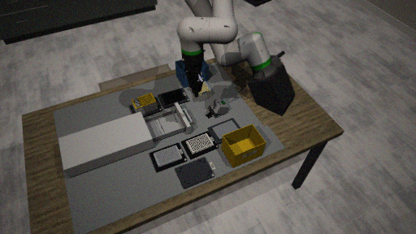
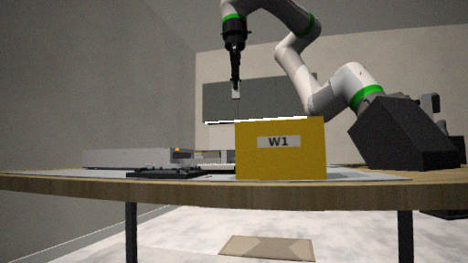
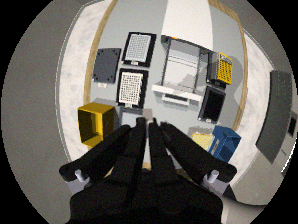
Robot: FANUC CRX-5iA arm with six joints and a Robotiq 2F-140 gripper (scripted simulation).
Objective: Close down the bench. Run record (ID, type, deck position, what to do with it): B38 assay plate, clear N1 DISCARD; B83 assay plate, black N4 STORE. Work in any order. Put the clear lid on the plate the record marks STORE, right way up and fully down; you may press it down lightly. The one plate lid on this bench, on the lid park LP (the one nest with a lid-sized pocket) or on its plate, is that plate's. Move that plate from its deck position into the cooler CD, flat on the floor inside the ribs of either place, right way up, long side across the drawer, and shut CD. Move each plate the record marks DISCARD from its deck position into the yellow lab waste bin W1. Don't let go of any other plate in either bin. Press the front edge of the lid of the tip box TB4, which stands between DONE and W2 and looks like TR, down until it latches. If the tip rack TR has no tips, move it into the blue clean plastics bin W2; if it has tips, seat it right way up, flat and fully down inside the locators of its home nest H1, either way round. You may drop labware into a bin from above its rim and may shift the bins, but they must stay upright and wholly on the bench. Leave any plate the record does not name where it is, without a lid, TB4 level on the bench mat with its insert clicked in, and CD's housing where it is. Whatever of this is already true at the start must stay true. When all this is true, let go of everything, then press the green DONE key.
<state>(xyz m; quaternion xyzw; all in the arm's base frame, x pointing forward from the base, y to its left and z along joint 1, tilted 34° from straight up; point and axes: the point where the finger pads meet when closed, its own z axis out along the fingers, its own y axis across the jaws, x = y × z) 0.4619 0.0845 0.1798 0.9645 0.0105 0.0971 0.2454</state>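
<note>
The clear lid lies 26 cm below my hand, 13 cm behind it and 11 cm to the left of it. Round my hand: cooler drawer 25 cm below, 13 cm ahead, 12 cm to the right; then DONE key block 23 cm below, 20 cm behind, 3 cm to the right; then pale well plate 26 cm below, 9 cm to the left, 5 cm ahead.
</note>
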